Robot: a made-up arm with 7 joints. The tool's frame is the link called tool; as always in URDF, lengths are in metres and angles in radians. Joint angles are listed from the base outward. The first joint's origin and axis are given. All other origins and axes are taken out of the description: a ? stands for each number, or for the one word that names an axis. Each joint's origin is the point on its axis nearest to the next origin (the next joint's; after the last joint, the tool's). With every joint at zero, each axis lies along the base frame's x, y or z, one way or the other. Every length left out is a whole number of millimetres.
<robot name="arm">
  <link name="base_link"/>
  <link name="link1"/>
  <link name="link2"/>
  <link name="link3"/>
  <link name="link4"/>
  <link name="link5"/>
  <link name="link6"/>
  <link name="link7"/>
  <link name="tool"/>
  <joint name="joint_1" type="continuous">
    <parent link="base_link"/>
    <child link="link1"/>
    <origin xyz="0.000 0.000 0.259" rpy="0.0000 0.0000 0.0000"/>
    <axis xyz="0 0 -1"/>
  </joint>
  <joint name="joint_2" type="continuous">
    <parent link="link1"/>
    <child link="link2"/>
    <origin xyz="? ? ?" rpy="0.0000 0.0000 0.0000"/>
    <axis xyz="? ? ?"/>
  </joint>
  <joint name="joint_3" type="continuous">
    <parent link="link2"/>
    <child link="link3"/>
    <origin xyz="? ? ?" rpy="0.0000 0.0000 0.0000"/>
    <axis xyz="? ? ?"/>
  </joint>
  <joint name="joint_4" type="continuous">
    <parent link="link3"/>
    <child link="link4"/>
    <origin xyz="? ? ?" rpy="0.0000 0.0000 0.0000"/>
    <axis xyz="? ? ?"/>
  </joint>
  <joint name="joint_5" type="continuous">
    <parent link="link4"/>
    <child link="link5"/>
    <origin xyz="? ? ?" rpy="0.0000 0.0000 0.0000"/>
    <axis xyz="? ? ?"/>
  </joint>
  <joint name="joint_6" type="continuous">
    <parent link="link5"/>
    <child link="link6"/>
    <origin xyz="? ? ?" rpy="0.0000 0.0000 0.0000"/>
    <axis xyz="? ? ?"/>
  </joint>
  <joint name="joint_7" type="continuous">
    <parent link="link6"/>
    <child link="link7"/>
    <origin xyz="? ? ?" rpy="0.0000 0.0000 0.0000"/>
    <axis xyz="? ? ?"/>
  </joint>
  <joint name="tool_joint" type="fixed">
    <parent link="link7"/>
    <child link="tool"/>
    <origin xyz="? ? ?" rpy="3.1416 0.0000 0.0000"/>
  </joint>
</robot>
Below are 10 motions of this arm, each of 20 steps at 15 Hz.
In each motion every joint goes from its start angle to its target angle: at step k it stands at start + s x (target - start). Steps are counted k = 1, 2, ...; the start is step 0. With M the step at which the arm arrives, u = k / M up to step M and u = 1 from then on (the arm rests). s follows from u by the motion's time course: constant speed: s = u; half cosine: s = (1 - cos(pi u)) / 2; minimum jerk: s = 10 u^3 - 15 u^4 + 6 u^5.
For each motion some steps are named. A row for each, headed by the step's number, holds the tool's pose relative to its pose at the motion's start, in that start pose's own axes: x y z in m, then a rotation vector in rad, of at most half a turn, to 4 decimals.
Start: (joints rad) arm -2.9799 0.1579 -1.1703 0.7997 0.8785 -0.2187 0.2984
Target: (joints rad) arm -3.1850 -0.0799 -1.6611 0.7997 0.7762 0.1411 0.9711
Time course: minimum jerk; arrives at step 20
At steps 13, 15, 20:
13: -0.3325 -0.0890 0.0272 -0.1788 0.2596 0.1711
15: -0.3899 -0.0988 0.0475 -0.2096 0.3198 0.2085
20: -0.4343 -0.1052 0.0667 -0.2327 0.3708 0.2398

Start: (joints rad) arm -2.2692 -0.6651 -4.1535 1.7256 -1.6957 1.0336 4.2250
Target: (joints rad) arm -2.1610 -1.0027 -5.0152 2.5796 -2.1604 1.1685 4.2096
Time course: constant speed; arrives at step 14
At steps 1, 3, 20:
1: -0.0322 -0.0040 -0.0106 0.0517 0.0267 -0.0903
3: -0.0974 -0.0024 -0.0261 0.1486 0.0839 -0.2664
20: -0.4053 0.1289 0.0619 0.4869 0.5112 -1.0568

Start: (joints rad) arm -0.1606 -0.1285 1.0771 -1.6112 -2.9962 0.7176 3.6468
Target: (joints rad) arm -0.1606 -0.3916 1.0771 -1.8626 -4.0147 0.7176 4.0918
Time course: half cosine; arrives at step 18
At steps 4, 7, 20:
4: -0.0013 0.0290 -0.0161 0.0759 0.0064 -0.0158
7: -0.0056 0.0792 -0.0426 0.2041 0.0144 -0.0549
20: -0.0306 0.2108 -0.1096 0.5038 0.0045 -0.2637

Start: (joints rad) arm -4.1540 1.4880 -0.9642 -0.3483 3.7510 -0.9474 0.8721
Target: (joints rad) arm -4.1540 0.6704 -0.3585 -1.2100 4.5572 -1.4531 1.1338
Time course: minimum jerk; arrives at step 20
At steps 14, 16, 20:
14: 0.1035 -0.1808 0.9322 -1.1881 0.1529 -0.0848
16: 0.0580 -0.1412 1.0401 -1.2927 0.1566 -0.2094
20: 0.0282 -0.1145 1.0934 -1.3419 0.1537 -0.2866

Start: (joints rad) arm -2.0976 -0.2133 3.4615 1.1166 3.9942 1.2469 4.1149
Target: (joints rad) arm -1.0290 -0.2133 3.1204 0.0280 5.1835 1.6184 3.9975
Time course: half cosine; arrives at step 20
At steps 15, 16, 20:
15: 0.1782 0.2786 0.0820 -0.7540 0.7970 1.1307
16: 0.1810 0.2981 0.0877 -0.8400 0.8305 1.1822
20: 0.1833 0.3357 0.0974 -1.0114 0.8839 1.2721

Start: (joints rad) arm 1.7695 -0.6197 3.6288 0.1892 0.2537 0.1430 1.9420
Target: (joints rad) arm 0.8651 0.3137 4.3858 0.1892 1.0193 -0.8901 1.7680
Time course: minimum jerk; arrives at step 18
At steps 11, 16, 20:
11: 0.5445 0.2951 0.3797 0.8771 -0.7528 0.3776
16: 0.6940 0.1438 0.5023 0.9545 -0.9166 0.5558
20: 0.6980 0.1353 0.5056 0.9547 -0.9194 0.5626

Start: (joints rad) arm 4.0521 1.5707 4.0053 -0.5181 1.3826 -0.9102 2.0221
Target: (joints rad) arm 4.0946 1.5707 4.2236 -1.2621 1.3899 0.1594 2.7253
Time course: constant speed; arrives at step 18
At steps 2, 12, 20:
2: 0.0377 -0.0215 -0.0113 -0.0957 0.0067 0.1527
12: 0.2641 -0.0741 -0.0240 -0.6252 0.0277 0.7974
20: 0.4043 -0.0557 0.0086 -0.9829 0.0547 1.0409

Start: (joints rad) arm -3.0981 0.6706 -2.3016 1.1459 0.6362 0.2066 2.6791
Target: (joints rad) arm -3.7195 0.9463 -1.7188 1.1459 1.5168 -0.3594 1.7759
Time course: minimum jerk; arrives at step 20
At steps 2, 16, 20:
2: -0.0005 -0.0029 -0.0008 -0.0008 -0.0034 -0.0038
16: -0.2565 -0.2261 -0.1116 0.1812 0.0036 -0.3581
20: -0.2850 -0.2310 -0.1171 0.2056 0.0342 -0.3805

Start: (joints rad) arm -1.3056 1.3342 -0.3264 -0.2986 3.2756 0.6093 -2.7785
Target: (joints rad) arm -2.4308 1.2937 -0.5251 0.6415 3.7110 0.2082 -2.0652
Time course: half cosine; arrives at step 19
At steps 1, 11, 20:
1: 0.0018 -0.0085 0.0024 -0.0080 -0.0081 -0.0009
11: -0.2021 -0.7030 0.4570 -1.0518 -0.2835 -0.0481
20: -0.5936 -0.8036 0.8654 -1.7621 0.1224 -0.0854

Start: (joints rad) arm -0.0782 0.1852 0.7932 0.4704 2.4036 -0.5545 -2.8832
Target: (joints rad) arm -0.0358 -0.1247 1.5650 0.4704 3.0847 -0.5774 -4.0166
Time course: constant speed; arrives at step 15
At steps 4, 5, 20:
4: -0.0785 0.0937 0.0798 0.2748 0.1002 -0.0578
5: -0.0979 0.1157 0.1039 0.3429 0.1345 -0.0753
20: -0.2641 0.2791 0.4264 0.9558 0.6677 -0.2538

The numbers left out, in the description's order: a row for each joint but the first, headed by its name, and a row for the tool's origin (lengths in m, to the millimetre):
joint_2: xyz 0.000 -0.013 0.000, axis 0 1 0
joint_3: xyz 0.000 0.000 0.487, axis 0 0 -1
joint_4: xyz 0.000 -0.016 0.000, axis 0 1 0
joint_5: xyz 0.000 0.000 0.433, axis 0 0 -1
joint_6: xyz 0.000 -0.001 0.000, axis 0 1 0
joint_7: xyz 0.000 0.000 0.153, axis 0 0 -1
tool: xyz 0.000 0.000 0.000

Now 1 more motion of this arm.
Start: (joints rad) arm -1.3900 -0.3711 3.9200 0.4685 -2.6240 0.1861 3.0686
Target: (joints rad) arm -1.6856 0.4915 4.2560 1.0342 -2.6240 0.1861 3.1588
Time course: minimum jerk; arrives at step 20
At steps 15, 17, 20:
15: 0.1320 0.4979 0.3156 0.4623 -0.2473 -0.2351
17: 0.1646 0.5202 0.3551 0.4944 -0.2800 -0.2779
20: 0.1765 0.5268 0.3690 0.5050 -0.2916 -0.2935

